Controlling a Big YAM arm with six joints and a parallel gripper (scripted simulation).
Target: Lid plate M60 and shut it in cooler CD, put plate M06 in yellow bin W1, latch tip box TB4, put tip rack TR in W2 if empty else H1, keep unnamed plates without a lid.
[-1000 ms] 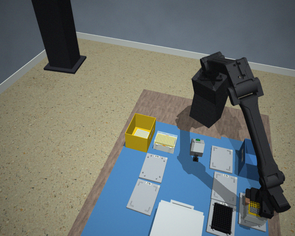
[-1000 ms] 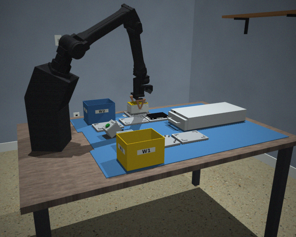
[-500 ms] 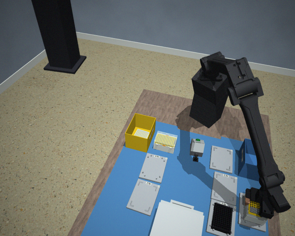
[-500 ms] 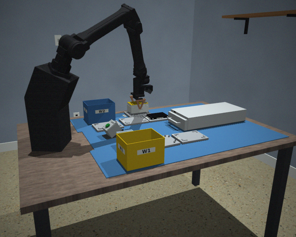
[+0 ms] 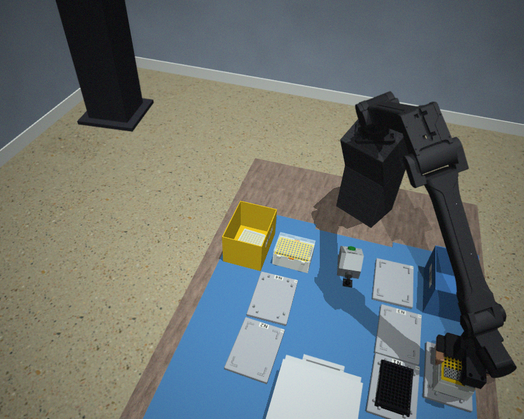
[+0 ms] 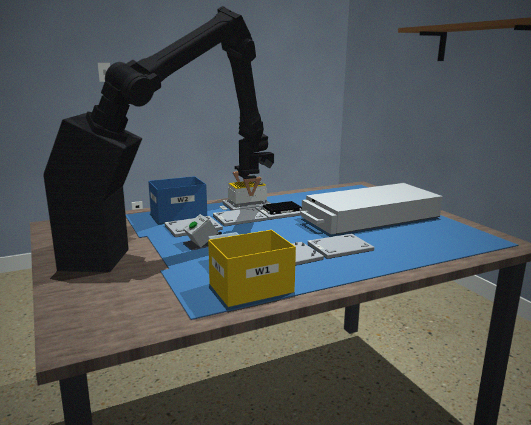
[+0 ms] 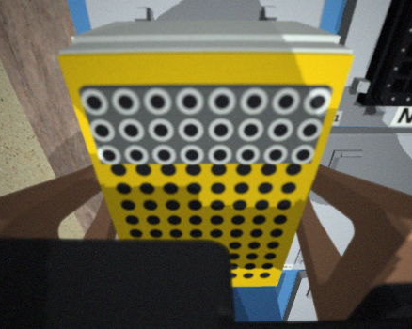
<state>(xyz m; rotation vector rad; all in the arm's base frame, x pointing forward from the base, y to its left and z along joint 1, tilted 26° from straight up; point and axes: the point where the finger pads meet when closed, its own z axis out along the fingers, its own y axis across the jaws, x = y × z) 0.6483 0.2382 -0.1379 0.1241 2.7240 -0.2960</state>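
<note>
The tip rack TR lies 10 mm behind my hand and 10 mm above it. Round my hand: nest N3: 130 mm to the right, 100 mm behind, 50 mm below; black plate: 150 mm to the right, 60 mm ahead, 40 mm below; home nest H1: 50 mm below.
</note>
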